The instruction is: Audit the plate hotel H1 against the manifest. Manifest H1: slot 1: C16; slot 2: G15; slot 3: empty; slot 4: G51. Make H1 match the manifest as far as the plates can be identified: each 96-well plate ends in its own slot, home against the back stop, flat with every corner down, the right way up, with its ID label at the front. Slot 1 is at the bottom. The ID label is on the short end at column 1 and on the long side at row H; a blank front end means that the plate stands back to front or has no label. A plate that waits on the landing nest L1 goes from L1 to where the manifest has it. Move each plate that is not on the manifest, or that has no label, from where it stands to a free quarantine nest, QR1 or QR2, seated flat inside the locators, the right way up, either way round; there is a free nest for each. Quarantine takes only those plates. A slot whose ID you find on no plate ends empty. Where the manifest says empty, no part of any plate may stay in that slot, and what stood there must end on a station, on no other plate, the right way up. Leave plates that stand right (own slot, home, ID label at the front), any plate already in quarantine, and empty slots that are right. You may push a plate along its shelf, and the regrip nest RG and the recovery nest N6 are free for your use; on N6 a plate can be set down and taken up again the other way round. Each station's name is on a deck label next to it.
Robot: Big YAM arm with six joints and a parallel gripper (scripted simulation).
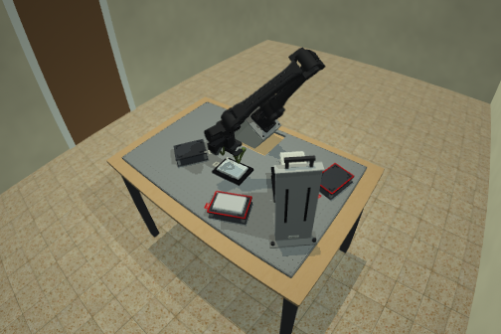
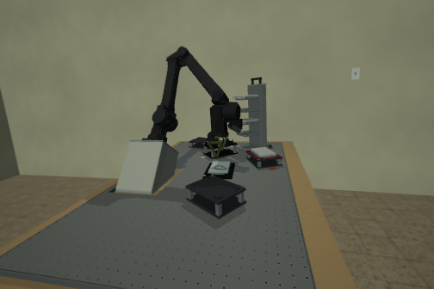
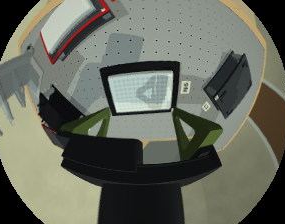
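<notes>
Now: the black recovery nest N6 9 cm below my hand. Round my hand: N6 deck label: 11 cm to the right, 9 cm below, 1 cm ahead; grey plate hotel H1: 44 cm to the left, 15 cm ahead, 10 cm above; red-rimmed quarantine nest: 19 cm ahead, 15 cm to the left, 6 cm below.
</notes>
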